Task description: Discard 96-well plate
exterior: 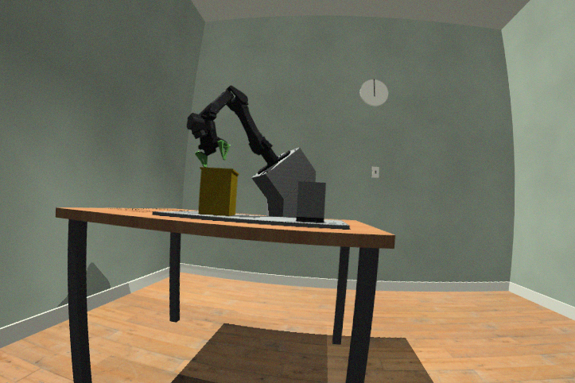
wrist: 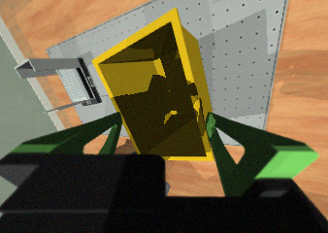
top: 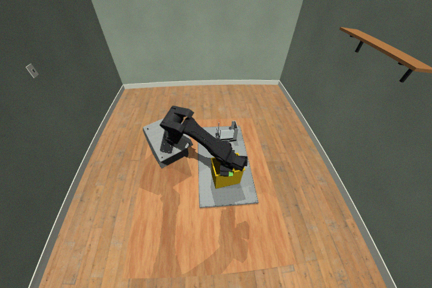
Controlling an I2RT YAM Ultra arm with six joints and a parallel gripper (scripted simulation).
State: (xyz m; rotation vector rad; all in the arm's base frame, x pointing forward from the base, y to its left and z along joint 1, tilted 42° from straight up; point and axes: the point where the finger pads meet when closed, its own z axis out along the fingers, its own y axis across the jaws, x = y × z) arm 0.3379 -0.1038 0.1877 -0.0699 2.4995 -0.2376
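The yellow plastics bin is 12 cm below my hand and 3 cm to the left of it.
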